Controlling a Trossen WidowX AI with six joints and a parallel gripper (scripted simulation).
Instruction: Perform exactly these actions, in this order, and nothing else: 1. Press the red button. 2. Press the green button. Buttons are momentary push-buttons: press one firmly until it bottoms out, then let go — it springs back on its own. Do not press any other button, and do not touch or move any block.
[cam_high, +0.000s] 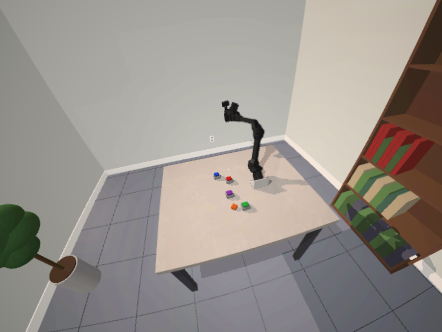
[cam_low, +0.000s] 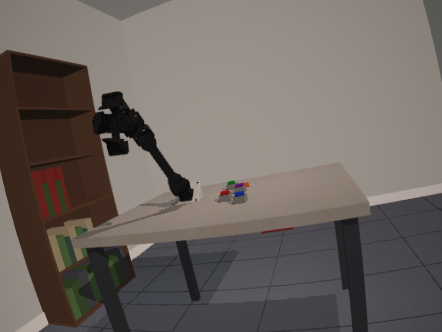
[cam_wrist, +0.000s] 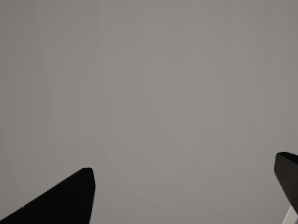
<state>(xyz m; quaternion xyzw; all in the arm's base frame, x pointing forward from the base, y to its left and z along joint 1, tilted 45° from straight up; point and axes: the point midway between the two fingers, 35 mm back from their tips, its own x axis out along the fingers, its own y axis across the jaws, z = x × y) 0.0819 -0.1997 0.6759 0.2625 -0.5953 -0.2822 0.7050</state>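
My gripper tip is now 570 mm to the right of the red button, 340 mm above it and 120 mm short of it. From my gripper tip the other things lie so: green button 840 mm to the left, 340 mm below, 80 mm ahead; then blue button 500 mm to the left, 340 mm below, 200 mm ahead; then purple button 710 mm to the left, 340 mm below, 160 mm ahead.
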